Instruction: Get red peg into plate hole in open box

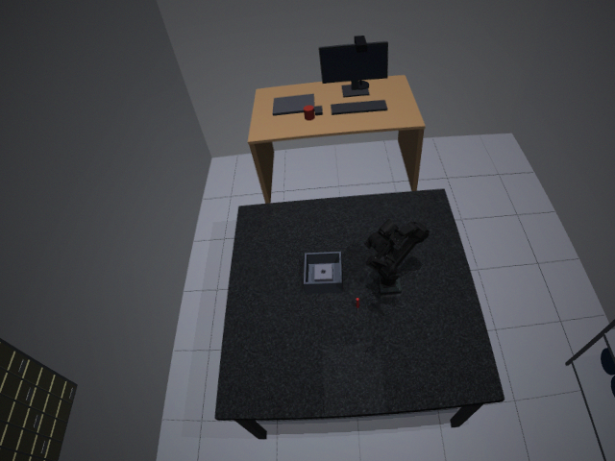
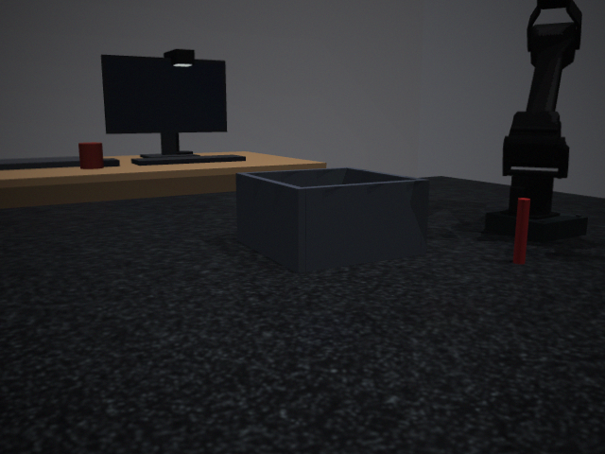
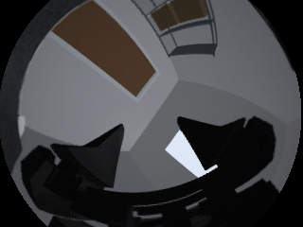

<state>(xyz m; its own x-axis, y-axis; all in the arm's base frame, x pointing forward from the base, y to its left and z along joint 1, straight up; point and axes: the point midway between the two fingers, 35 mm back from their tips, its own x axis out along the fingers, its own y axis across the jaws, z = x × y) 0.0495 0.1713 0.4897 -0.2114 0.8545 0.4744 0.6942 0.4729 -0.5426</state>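
The red peg is 13 cm ahead of my gripper tip, 9 cm to the right of it and 49 cm below it. Also, from my gripper tip: plate (28 cm ahead, 29 cm to the right, 49 cm below); then grey box (28 cm ahead, 29 cm to the right, 51 cm below).
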